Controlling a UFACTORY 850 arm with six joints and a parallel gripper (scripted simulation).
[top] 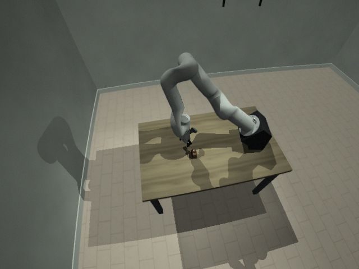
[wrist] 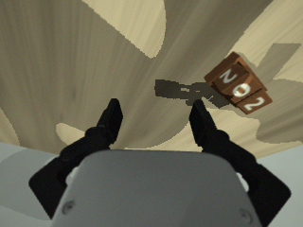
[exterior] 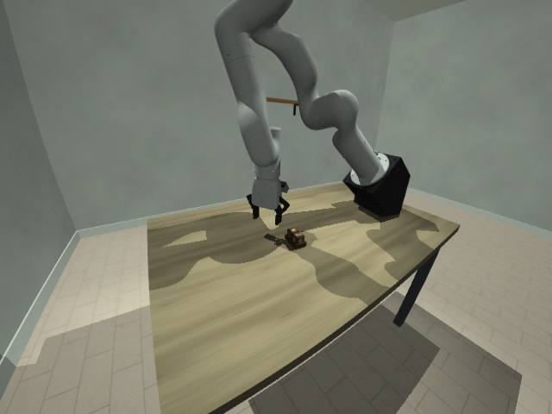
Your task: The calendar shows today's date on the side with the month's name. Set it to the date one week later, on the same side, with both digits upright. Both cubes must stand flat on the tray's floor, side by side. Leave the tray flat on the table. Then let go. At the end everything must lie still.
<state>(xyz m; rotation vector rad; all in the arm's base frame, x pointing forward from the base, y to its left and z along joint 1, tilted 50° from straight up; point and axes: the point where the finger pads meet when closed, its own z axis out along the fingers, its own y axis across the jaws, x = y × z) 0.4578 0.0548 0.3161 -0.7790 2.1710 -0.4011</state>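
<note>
The brown digit cube lies 7 cm to the left of my hand, 7 cm behind it and 4 cm below it. From my hand the other things lie so: brown tray (9 cm to the left, 8 cm behind, 6 cm below).
</note>
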